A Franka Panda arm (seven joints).
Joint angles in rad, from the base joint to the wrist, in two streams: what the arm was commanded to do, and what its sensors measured. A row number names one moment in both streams.
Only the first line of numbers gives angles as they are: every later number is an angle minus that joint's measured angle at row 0.
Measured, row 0: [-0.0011, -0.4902, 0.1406, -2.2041, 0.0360, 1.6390, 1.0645]
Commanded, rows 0 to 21: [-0.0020, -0.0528, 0.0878, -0.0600, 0.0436, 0.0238, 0.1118]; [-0.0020, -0.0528, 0.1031, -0.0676, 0.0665, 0.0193, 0.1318]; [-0.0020, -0.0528, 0.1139, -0.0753, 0.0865, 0.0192, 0.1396]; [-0.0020, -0.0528, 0.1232, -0.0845, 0.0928, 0.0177, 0.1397]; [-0.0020, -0.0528, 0.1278, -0.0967, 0.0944, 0.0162, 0.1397]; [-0.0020, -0.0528, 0.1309, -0.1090, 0.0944, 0.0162, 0.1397]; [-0.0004, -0.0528, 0.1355, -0.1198, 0.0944, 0.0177, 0.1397]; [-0.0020, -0.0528, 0.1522, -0.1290, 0.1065, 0.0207, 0.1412]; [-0.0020, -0.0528, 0.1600, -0.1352, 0.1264, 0.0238, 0.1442]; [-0.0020, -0.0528, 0.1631, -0.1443, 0.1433, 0.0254, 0.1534]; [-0.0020, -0.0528, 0.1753, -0.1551, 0.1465, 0.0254, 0.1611]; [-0.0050, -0.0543, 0.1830, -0.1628, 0.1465, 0.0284, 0.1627]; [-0.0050, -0.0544, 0.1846, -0.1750, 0.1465, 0.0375, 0.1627]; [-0.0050, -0.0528, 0.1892, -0.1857, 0.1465, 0.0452, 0.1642]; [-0.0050, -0.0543, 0.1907, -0.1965, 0.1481, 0.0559, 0.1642]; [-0.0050, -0.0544, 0.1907, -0.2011, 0.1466, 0.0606, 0.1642]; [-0.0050, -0.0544, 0.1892, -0.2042, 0.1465, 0.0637, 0.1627]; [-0.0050, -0.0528, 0.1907, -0.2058, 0.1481, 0.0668, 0.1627]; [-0.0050, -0.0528, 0.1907, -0.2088, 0.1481, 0.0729, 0.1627]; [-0.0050, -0.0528, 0.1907, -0.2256, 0.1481, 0.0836, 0.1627]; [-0.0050, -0.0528, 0.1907, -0.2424, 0.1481, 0.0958, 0.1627]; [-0.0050, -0.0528, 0.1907, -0.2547, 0.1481, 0.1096, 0.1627]
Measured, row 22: [0.0000, -0.0386, 0.1805, -0.2052, 0.1315, 0.0583, 0.1486]
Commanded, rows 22 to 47: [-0.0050, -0.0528, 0.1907, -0.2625, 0.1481, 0.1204, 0.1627]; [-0.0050, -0.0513, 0.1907, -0.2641, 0.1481, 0.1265, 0.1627]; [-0.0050, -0.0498, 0.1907, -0.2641, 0.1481, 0.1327, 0.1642]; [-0.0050, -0.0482, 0.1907, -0.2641, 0.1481, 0.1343, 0.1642]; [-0.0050, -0.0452, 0.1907, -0.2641, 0.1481, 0.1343, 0.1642]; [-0.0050, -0.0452, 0.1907, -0.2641, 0.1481, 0.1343, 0.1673]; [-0.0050, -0.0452, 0.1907, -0.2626, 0.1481, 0.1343, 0.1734]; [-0.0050, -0.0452, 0.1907, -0.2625, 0.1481, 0.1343, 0.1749]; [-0.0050, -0.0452, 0.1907, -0.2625, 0.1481, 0.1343, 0.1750]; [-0.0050, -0.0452, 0.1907, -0.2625, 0.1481, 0.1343, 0.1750]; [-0.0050, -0.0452, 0.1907, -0.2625, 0.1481, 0.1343, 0.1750]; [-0.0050, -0.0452, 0.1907, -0.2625, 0.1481, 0.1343, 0.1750]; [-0.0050, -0.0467, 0.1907, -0.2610, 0.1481, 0.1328, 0.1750]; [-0.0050, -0.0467, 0.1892, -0.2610, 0.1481, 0.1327, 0.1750]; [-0.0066, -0.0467, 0.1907, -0.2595, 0.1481, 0.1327, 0.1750]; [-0.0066, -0.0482, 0.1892, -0.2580, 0.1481, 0.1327, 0.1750]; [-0.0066, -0.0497, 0.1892, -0.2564, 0.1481, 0.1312, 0.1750]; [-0.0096, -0.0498, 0.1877, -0.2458, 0.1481, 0.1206, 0.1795]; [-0.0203, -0.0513, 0.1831, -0.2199, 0.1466, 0.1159, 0.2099]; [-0.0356, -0.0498, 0.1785, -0.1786, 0.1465, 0.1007, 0.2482]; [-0.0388, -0.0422, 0.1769, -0.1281, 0.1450, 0.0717, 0.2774]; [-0.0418, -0.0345, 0.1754, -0.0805, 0.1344, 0.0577, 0.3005]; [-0.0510, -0.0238, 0.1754, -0.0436, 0.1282, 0.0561, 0.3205]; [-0.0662, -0.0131, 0.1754, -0.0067, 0.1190, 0.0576, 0.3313]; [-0.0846, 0.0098, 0.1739, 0.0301, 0.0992, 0.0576, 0.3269]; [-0.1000, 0.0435, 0.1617, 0.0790, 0.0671, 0.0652, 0.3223]
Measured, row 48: [-0.0490, -0.0382, 0.1692, -0.0597, 0.1243, 0.0925, 0.3039]
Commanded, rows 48 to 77: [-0.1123, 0.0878, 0.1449, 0.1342, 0.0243, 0.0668, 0.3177]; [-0.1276, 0.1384, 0.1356, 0.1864, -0.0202, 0.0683, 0.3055]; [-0.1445, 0.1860, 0.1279, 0.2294, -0.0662, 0.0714, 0.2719]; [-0.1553, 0.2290, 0.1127, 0.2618, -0.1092, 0.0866, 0.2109]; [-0.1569, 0.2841, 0.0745, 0.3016, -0.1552, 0.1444, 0.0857]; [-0.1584, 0.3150, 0.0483, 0.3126, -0.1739, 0.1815, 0.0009]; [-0.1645, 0.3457, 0.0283, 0.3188, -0.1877, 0.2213, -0.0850]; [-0.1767, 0.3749, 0.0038, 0.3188, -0.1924, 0.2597, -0.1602]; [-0.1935, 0.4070, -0.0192, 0.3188, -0.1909, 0.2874, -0.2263]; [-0.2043, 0.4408, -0.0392, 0.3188, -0.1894, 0.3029, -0.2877]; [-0.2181, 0.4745, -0.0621, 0.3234, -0.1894, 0.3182, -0.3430]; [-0.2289, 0.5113, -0.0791, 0.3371, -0.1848, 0.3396, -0.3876]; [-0.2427, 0.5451, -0.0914, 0.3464, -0.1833, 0.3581, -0.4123]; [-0.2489, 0.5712, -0.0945, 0.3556, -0.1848, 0.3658, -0.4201]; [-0.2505, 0.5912, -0.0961, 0.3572, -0.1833, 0.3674, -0.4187]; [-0.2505, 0.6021, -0.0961, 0.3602, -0.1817, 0.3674, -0.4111]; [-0.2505, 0.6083, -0.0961, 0.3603, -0.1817, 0.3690, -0.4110]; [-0.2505, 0.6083, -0.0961, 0.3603, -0.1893, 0.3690, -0.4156]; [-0.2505, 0.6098, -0.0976, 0.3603, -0.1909, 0.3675, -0.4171]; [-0.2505, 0.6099, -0.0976, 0.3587, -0.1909, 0.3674, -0.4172]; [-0.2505, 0.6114, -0.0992, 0.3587, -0.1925, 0.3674, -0.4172]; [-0.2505, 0.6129, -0.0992, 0.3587, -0.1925, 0.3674, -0.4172]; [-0.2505, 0.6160, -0.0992, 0.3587, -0.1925, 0.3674, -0.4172]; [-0.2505, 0.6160, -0.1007, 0.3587, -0.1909, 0.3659, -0.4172]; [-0.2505, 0.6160, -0.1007, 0.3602, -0.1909, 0.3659, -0.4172]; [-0.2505, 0.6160, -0.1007, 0.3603, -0.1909, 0.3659, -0.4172]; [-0.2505, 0.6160, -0.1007, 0.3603, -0.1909, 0.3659, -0.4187]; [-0.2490, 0.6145, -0.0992, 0.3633, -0.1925, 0.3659, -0.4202]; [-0.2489, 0.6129, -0.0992, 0.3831, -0.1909, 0.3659, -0.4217]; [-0.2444, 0.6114, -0.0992, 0.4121, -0.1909, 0.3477, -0.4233]
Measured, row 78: [-0.2488, 0.6140, -0.1043, 0.3537, -0.1728, 0.3707, -0.4098]
